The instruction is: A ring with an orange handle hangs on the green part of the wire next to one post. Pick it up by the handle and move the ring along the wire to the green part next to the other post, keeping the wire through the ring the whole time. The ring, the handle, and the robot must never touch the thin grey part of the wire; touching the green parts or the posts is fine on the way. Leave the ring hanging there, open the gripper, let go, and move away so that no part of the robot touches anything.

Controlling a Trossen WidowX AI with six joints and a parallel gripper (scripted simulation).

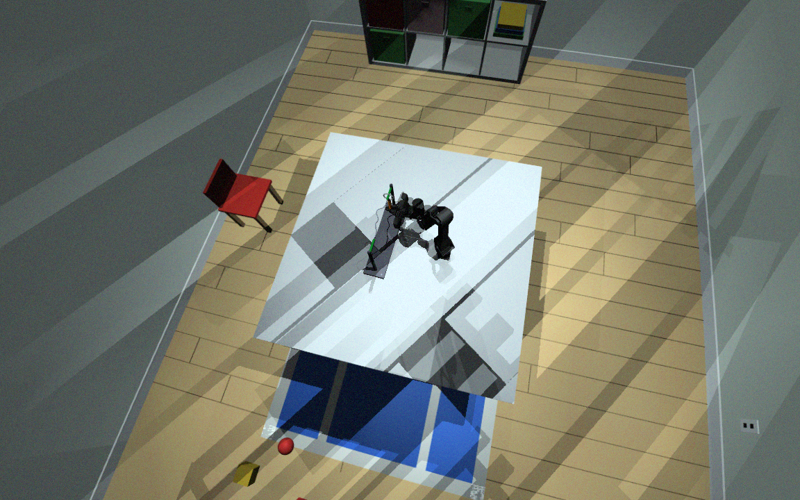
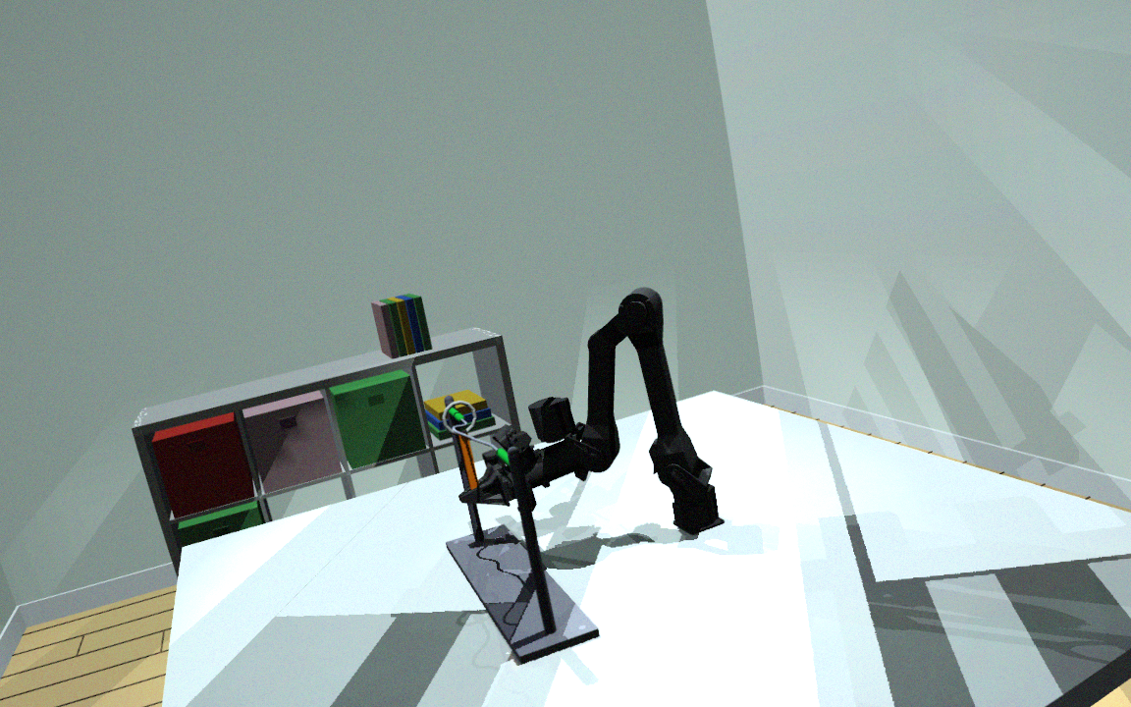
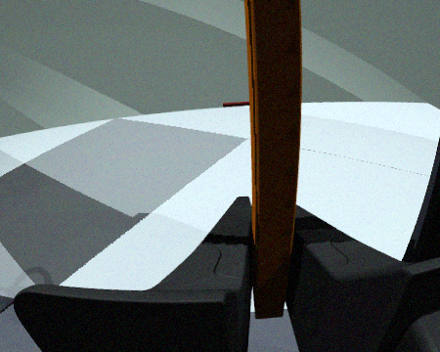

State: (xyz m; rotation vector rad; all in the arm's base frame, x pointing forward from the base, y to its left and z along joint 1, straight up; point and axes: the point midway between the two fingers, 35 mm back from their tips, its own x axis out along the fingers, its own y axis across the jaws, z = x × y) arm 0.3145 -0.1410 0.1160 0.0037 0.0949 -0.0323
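Now: gripper tip 2 cm past the rig, 13 cm to the right of it and 2 cm below it.
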